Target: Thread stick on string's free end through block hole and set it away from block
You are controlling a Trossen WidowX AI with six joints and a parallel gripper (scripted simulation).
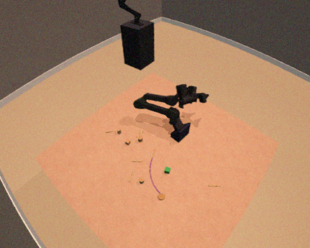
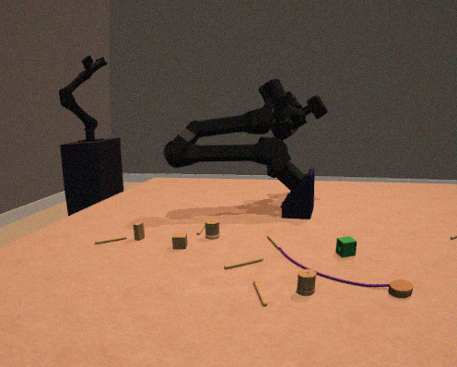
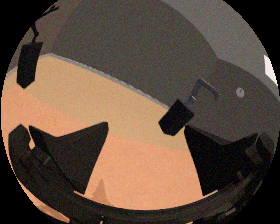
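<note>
My gripper tip is 520 mm short of the green block, 220 mm above it and 60 mm to the right of it. From my gripper tip the other things lie so: round wooden button: 680 mm ahead, 230 mm below, 140 mm to the left; wooden cylinder: 670 mm ahead, 220 mm below, 20 mm to the right; wooden cube: 510 mm ahead, 280 mm to the right, 220 mm below.
</note>
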